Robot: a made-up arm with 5 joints.
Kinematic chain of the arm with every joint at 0, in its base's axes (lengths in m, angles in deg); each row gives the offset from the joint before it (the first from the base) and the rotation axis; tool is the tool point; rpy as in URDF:
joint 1: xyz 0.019 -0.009 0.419 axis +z
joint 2: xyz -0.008 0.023 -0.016 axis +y
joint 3: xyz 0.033 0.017 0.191 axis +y
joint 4: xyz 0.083 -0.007 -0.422 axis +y
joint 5: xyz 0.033 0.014 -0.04 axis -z
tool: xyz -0.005 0.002 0.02 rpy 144.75 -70.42 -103
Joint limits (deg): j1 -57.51..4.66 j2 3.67..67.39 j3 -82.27..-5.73 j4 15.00..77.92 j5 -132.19..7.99
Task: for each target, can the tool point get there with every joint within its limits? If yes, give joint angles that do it. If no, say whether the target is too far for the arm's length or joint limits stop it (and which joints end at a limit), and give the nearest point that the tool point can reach.
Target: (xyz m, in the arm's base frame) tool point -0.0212 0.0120 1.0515
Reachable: no: joint limits stop it (at a limit: joint 1, joint 2, joint 3, joint 4, joint 5) | nearest point 0.5146 0.0735 0.6118 | short by 0.696 m
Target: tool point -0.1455 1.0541 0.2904
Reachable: no: too far | nearest point -0.0480 0.1742 0.1652 | short by 0.894 m
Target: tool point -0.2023 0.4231 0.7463
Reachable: no: joint limits stop it (at a limit: joint 2, joint 3, joint 4) | nearest point -0.0685 0.1618 0.1696 | short by 0.647 m
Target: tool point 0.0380 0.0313 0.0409
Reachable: yes | joints -21.96 58.99 -25.92 37.37 -49.64
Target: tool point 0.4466 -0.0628 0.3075
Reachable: yes | joints -12.74 10.00 -54.11 72.94 -95.00
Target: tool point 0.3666 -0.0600 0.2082
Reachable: yes | joints -15.52 15.24 -42.73 72.48 -56.94
